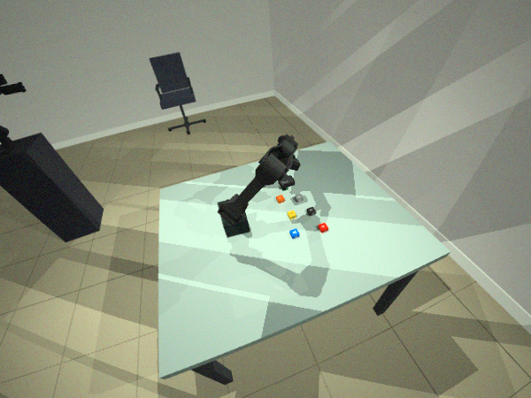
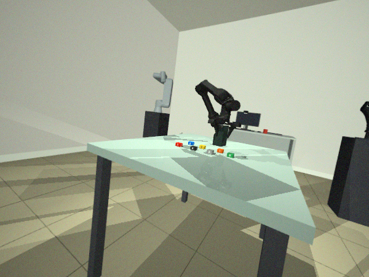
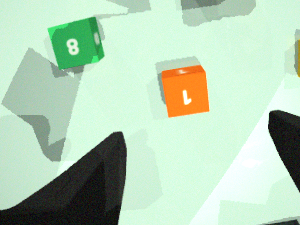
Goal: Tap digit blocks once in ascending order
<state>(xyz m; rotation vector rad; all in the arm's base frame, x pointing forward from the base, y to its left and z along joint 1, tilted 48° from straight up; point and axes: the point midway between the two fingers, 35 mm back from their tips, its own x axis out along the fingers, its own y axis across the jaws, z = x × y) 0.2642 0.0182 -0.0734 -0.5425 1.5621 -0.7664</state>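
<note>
Now: the orange block 1 cm behind my gripper tip and 8 cm below it. Also, from my gripper tip: grey block 7 cm ahead, 4 cm to the right, 8 cm below; yellow block 1 cm behind, 12 cm to the right, 8 cm below; green block 4 cm ahead, 7 cm to the left, 8 cm below.
</note>
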